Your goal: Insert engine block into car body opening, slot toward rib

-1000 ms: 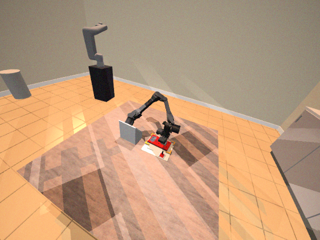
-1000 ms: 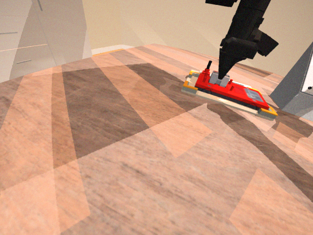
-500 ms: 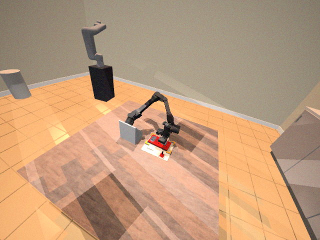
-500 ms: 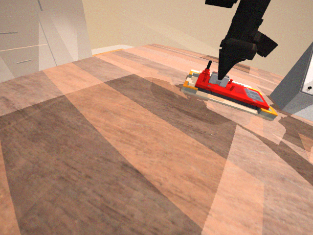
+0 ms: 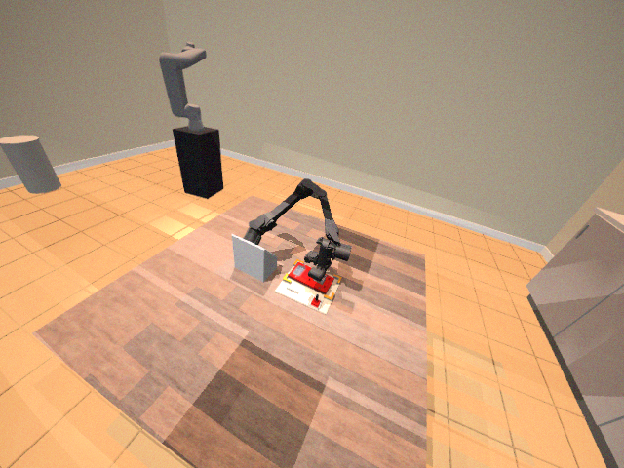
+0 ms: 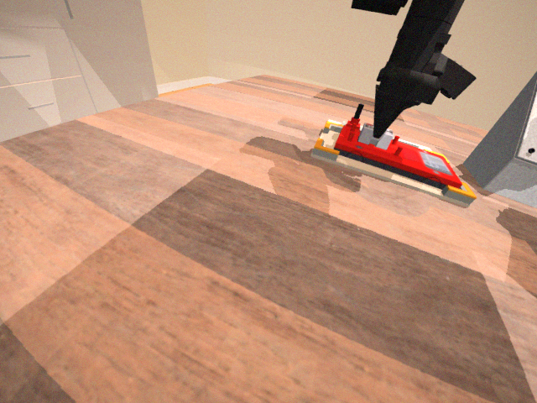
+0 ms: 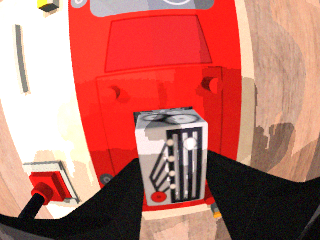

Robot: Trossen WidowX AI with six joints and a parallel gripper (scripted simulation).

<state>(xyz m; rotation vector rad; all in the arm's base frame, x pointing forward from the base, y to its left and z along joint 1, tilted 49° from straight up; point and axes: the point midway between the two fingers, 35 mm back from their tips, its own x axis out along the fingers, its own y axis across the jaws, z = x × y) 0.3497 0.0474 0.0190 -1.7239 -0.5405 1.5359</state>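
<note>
My gripper tip is now 1 cm above the engine block.
</note>
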